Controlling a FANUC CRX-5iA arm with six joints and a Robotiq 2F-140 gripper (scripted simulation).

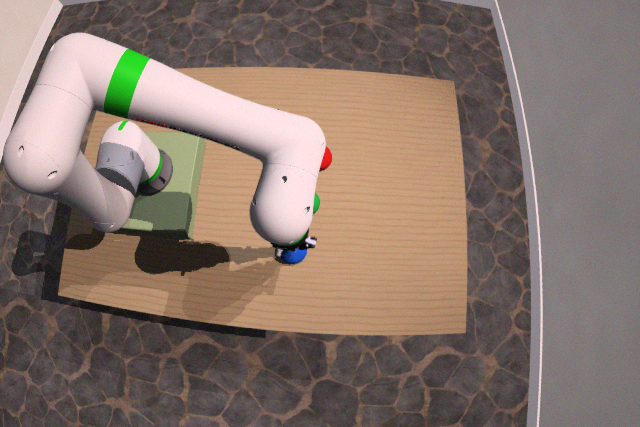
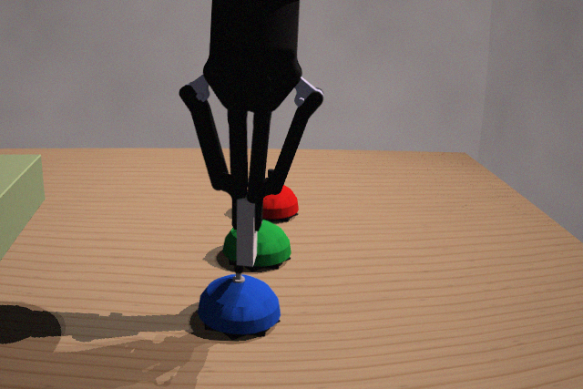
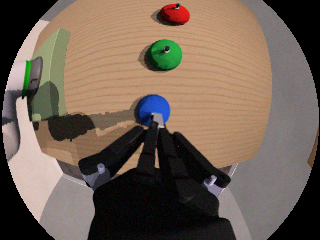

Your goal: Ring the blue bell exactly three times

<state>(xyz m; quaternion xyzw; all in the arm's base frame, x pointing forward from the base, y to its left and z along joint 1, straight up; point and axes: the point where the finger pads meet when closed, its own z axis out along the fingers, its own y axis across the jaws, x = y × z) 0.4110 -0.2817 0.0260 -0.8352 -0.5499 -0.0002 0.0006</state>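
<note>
My hand is 6 cm above the blue bell and 1 cm past it. Round my hand: red bell 27 cm to the left, 11 cm ahead, 6 cm below; then green bell 14 cm to the left, 6 cm below, 5 cm ahead.
</note>
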